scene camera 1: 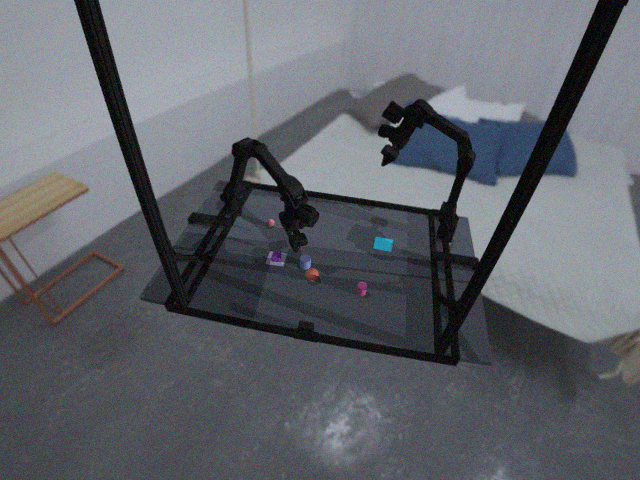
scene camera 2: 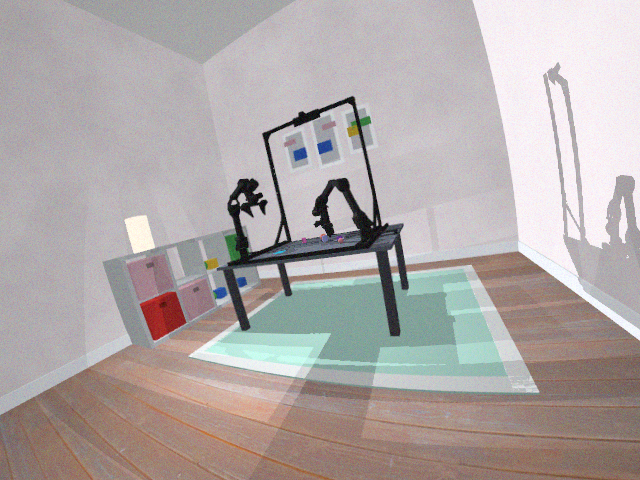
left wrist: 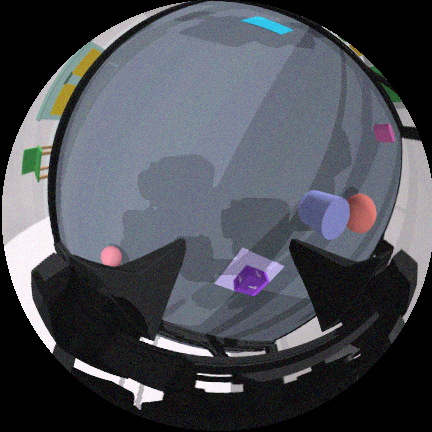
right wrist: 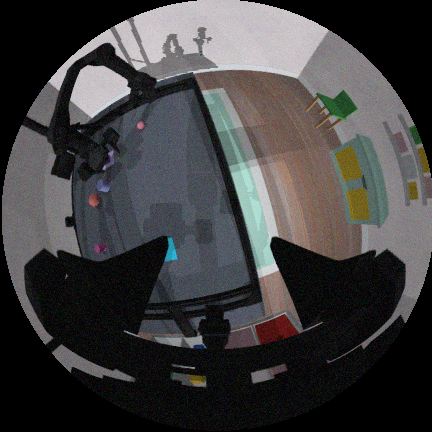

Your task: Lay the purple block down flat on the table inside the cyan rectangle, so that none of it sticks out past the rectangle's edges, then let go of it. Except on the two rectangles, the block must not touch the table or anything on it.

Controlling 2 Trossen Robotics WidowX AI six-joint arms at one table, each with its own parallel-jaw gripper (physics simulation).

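Frame: origin at the left arm's base, x left, y down, z back, level; centimetres.
Seen in the pictures: left gripper, fingertip midpoint: (scene camera 2: pixel 329 236) (left wrist: pixel 239 244) (right wrist: pixel 111 161); right gripper, fingertip midpoint: (scene camera 1: pixel 386 160) (scene camera 2: pixel 259 216) (right wrist: pixel 220 241); left arm's base, origin of the base link: (scene camera 1: pixel 233 208) (scene camera 2: pixel 367 237) (right wrist: pixel 150 94); right arm's base, origin of the base link: (scene camera 1: pixel 445 235) (scene camera 2: pixel 244 257) (right wrist: pixel 214 311).
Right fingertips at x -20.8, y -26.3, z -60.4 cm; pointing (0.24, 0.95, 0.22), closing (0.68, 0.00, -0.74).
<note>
Offsets run from my right fingertips to a thing's middle. "spot": to the spot under its first point.
The purple block {dz +49.8, dx -12.7, dy +27.3 cm} (scene camera 1: pixel 276 256) (left wrist: pixel 251 280), with pale marks on its faces, rests on the lavender rectangle (scene camera 1: pixel 270 261) (left wrist: pixel 243 257) on the left part of the table in scene camera 1. The cyan rectangle {spot: dz +5.8, dx -18.4, dy +28.1 cm} (scene camera 1: pixel 383 244) (scene camera 2: pixel 279 252) (left wrist: pixel 267 25) (right wrist: pixel 171 250) lies bare at the right. My left gripper (scene camera 1: pixel 297 246) (left wrist: pixel 239 244) is open and empty, above the table near the block; in the left wrist view the block shows between and below its fingertips. My right gripper (scene camera 2: pixel 257 212) (right wrist: pixel 220 241) is open and empty, high above the table on the cyan rectangle's side.
A blue-violet cylinder {dz +40.3, dx -19.6, dy +26.2 cm} (scene camera 1: pixel 305 262) (left wrist: pixel 325 215) stands right of the block in scene camera 1, with an orange-red ball {dz +40.2, dx -26.7, dy +25.8 cm} (scene camera 1: pixel 311 274) (left wrist: pixel 361 213) beside it. A magenta cylinder {dz +25.3, dx -38.3, dy +26.2 cm} (scene camera 1: pixel 361 289) (left wrist: pixel 384 133) stands farther right. A pink ball {dz +47.0, dx +7.0, dy +26.6 cm} (scene camera 1: pixel 270 223) (left wrist: pixel 111 256) lies behind the block.
</note>
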